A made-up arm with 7 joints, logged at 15 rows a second.
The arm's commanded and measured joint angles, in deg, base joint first. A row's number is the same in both.
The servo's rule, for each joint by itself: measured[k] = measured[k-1] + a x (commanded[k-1-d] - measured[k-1]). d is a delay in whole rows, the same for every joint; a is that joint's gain. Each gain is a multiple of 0.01, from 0.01 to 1. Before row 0 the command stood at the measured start. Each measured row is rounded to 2 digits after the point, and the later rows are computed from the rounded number. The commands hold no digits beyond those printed.
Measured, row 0:
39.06 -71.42 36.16 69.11 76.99 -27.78 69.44
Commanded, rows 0 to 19:
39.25 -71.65 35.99 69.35 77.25 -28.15 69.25
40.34 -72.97 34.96 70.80 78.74 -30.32 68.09
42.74 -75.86 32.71 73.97 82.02 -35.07 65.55
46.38 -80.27 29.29 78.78 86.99 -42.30 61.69
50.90 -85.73 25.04 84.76 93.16 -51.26 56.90
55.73 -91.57 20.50 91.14 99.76 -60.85 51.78
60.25 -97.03 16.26 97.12 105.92 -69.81 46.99
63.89 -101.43 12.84 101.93 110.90 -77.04 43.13
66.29 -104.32 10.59 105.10 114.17 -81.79 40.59
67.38 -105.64 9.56 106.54 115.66 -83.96 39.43
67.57 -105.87 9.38 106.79 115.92 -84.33 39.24
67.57 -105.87 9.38 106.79 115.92 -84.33 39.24
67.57 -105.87 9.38 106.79 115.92 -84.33 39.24
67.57 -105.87 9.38 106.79 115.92 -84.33 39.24
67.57 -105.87 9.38 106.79 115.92 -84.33 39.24
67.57 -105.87 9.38 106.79 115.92 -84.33 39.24
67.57 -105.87 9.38 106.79 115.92 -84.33 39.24
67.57 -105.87 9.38 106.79 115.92 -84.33 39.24
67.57 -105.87 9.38 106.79 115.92 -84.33 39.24
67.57 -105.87 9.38 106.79 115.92 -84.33 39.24
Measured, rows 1 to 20:
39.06 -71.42 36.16 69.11 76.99 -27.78 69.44
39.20 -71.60 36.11 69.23 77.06 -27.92 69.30
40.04 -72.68 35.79 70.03 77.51 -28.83 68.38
42.04 -75.19 34.93 72.04 78.73 -31.20 66.23
45.25 -79.20 33.35 75.48 80.96 -35.42 62.78
49.43 -84.36 31.02 80.21 84.25 -41.44 58.31
54.09 -90.06 28.07 85.78 88.44 -48.82 53.35
58.65 -95.57 24.76 91.56 93.16 -56.80 48.52
62.53 -100.20 21.42 96.85 97.95 -64.49 44.42
65.31 -103.45 18.39 101.06 102.33 -71.06 41.51
66.84 -105.18 15.92 103.85 105.93 -75.96 39.93
67.38 -105.73 14.09 105.35 108.63 -79.14 39.41
67.52 -105.84 12.77 106.08 110.60 -81.11 39.28
67.56 -105.86 11.82 106.44 112.04 -82.33 39.25
67.57 -105.87 11.14 106.62 113.09 -83.09 39.24
67.57 -105.87 10.65 106.71 113.85 -83.56 39.24
67.57 -105.87 10.29 106.75 114.41 -83.85 39.24
67.57 -105.87 10.04 106.77 114.82 -84.03 39.24
67.57 -105.87 9.86 106.78 115.12 -84.14 39.24
67.57 -105.87 9.73 106.79 115.34 -84.21 39.24
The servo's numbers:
d 1
a 0.74 0.79 0.28 0.51 0.27 0.38 0.76

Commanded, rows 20 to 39:
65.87 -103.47 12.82 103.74 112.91 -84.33 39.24
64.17 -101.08 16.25 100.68 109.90 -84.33 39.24
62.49 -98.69 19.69 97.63 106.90 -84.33 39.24
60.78 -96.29 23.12 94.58 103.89 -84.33 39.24
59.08 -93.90 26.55 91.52 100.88 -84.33 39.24
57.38 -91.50 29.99 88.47 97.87 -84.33 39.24
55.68 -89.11 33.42 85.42 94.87 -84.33 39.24
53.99 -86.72 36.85 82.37 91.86 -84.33 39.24
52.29 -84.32 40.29 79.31 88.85 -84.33 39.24
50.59 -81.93 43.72 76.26 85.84 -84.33 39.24
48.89 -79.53 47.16 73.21 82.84 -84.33 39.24
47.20 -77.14 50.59 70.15 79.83 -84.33 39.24
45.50 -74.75 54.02 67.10 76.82 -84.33 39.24
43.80 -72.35 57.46 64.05 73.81 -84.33 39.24
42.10 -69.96 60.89 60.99 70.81 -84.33 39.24
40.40 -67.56 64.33 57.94 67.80 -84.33 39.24
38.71 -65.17 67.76 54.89 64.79 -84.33 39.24
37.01 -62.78 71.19 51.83 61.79 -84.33 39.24
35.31 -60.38 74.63 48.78 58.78 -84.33 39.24
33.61 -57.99 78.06 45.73 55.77 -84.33 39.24
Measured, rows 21 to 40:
67.57 -105.87 9.63 106.79 115.50 -84.26 39.24
66.31 -103.97 10.52 105.23 114.80 -84.29 39.24
64.73 -101.69 12.12 102.91 113.48 -84.31 39.24
63.07 -99.32 14.24 100.22 111.70 -84.32 39.24
61.38 -96.93 16.73 97.34 109.59 -84.32 39.24
59.68 -94.54 19.48 94.37 107.24 -84.32 39.24
57.98 -92.14 22.42 91.36 104.71 -84.32 39.24
56.28 -89.75 25.50 88.33 102.05 -84.32 39.24
54.59 -87.36 28.68 85.29 99.30 -84.32 39.24
52.89 -84.96 31.93 82.24 96.48 -84.32 39.24
51.19 -82.57 35.23 79.19 93.61 -84.32 39.24
49.49 -80.17 38.57 76.14 90.70 -84.32 39.24
47.80 -77.78 41.94 73.09 87.77 -84.32 39.24
46.10 -75.39 45.32 70.04 84.81 -84.32 39.24
44.40 -72.99 48.72 66.99 81.84 -84.32 39.24
42.70 -70.60 52.13 63.93 78.86 -84.32 39.24
41.00 -68.20 55.55 60.88 75.87 -84.32 39.24
39.31 -65.81 58.97 57.83 72.88 -84.32 39.24
37.61 -63.42 62.39 54.77 69.89 -84.32 39.24
35.91 -61.02 65.82 51.72 66.89 -84.32 39.24

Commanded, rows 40 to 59:
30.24 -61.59 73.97 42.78 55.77 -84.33 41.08
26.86 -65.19 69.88 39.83 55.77 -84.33 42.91
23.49 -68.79 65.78 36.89 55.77 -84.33 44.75
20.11 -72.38 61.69 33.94 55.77 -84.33 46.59
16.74 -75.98 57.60 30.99 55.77 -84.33 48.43
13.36 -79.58 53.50 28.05 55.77 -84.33 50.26
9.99 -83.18 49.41 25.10 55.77 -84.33 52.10
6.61 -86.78 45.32 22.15 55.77 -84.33 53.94
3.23 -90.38 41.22 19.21 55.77 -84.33 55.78
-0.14 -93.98 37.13 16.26 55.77 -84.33 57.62
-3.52 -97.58 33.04 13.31 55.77 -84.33 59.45
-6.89 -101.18 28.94 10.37 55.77 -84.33 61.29
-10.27 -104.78 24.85 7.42 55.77 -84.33 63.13
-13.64 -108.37 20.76 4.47 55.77 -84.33 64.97
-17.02 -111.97 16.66 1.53 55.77 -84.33 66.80
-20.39 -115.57 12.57 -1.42 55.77 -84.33 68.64
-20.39 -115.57 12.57 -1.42 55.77 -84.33 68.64
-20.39 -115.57 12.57 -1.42 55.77 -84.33 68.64
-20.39 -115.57 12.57 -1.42 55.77 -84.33 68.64
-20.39 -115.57 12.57 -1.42 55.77 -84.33 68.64
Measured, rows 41 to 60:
34.21 -58.63 69.25 48.67 63.89 -84.32 39.24
31.27 -60.97 70.57 45.67 61.70 -84.32 40.64
28.01 -64.30 70.38 42.69 60.10 -84.32 42.37
24.67 -67.85 69.09 39.73 58.93 -84.32 44.18
21.30 -71.43 67.02 36.78 58.08 -84.32 46.01
17.93 -75.02 64.38 33.83 57.46 -84.32 47.85
14.55 -78.62 61.33 30.88 57.00 -84.32 49.68
11.18 -82.22 57.99 27.93 56.67 -84.32 51.52
7.80 -85.82 54.44 24.98 56.43 -84.32 53.36
4.42 -89.42 50.74 22.04 56.25 -84.32 55.20
1.05 -93.02 46.93 19.09 56.12 -84.32 57.04
-2.33 -96.62 43.04 16.14 56.03 -84.32 58.87
-5.70 -100.22 39.09 13.20 55.96 -84.32 60.71
-9.08 -103.82 35.10 10.25 55.91 -84.32 62.55
-12.45 -107.41 31.08 7.30 55.87 -84.32 64.39
-15.83 -111.01 27.04 4.36 55.84 -84.32 66.22
-19.20 -114.61 22.99 1.41 55.82 -84.32 68.06
-20.08 -115.37 20.07 -0.03 55.81 -84.32 68.50
-20.31 -115.53 17.97 -0.74 55.80 -84.32 68.61
-20.37 -115.56 16.46 -1.09 55.79 -84.32 68.63

